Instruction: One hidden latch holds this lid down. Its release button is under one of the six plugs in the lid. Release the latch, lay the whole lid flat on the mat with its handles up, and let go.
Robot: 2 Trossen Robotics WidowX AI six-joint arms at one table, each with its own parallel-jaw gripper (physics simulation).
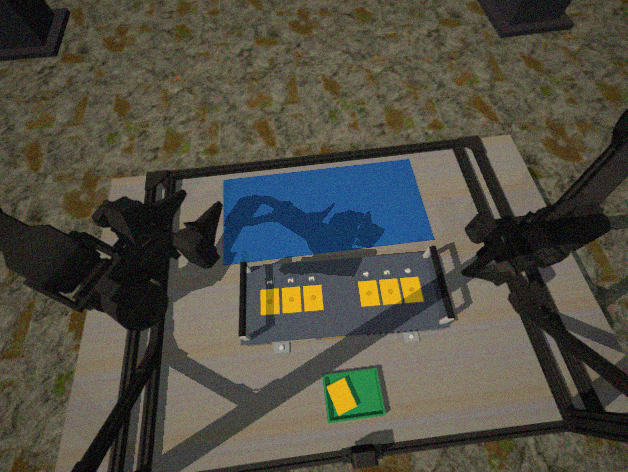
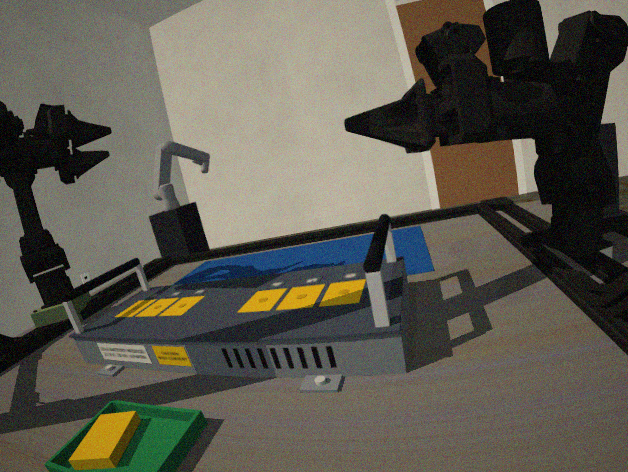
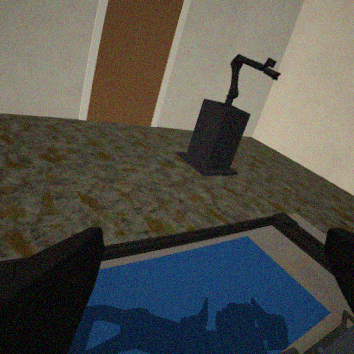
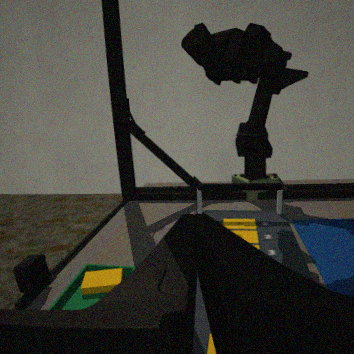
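Pixels of known places: left gripper, fingertip midpoint: (image 1: 202, 196) (image 2: 110, 142) (image 3: 215, 239) (image 4: 299, 65); right gripper, fingertip midpoint: (image 1: 462, 272) (image 2: 344, 125) (image 4: 193, 225); left arm's base, origin of the base link: (image 2: 59, 300) (image 4: 254, 176); right arm's base, origin of the base link: (image 2: 578, 245).
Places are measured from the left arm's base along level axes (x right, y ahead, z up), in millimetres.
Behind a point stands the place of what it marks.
The dark grey lid (image 1: 341, 304) {x 298, y 384, z -4 mm} (image 2: 218, 307) {x 294, y 395, z -4 mm} lies level on its grey box. Yellow plugs numbered 1 (image 1: 269, 304) {x 205, y 248, z -4 mm}, 2 (image 1: 291, 304) {x 233, y 290, z -4 mm}, 3 (image 1: 313, 302) {x 258, y 334, z -4 mm}, 4 (image 1: 369, 299) {x 325, y 444, z -4 mm}, 5 (image 1: 390, 297) {x 348, y 487, z -4 mm} and 6 (image 1: 411, 295) {x 372, y 529, z -4 mm} sit in it. Its black-topped handles, the left one (image 1: 242, 301) {x 184, y 204, z 58 mm} (image 2: 104, 279) {x 182, y 212, z 50 mm} and the right one (image 1: 443, 284) {x 395, y 577, z 58 mm} (image 2: 377, 246) {x 430, y 561, z 57 mm}, stand upright. The blue mat (image 1: 385, 187) {x 89, y 698, z -51 mm} (image 2: 413, 248) {x 174, y 731, z -51 mm} (image 3: 150, 280) {x -53, y 505, z -51 mm} lies behind the box. My left gripper (image 1: 201, 198) {x 65, y 248, z 273 mm} (image 2: 109, 142) {x 65, y 248, z 273 mm} (image 3: 215, 239) {x 65, y 248, z 273 mm} is open and empty, raised at the left. My right gripper (image 1: 465, 272) {x 401, y 566, z 167 mm} (image 2: 347, 124) {x 401, y 566, z 167 mm} (image 4: 193, 225) {x 401, y 566, z 167 mm} is shut and empty, raised at the right. The latch and button are hidden.
A green tray (image 1: 370, 388) {x 473, y 336, z -48 mm} (image 2: 172, 441) {x 466, y 341, z -48 mm} stands in front of the box, with a loose yellow block (image 1: 341, 395) {x 448, y 276, z -36 mm} (image 2: 104, 439) {x 457, y 278, z -36 mm} (image 4: 102, 281) {x 449, y 287, z -36 mm} in it. Small metal brackets (image 1: 281, 347) {x 293, y 220, z -45 mm} (image 1: 411, 336) {x 441, y 481, z -45 mm} sit at the box's front foot. A black frame (image 1: 314, 158) {x -103, y 581, z -32 mm} edges the table.
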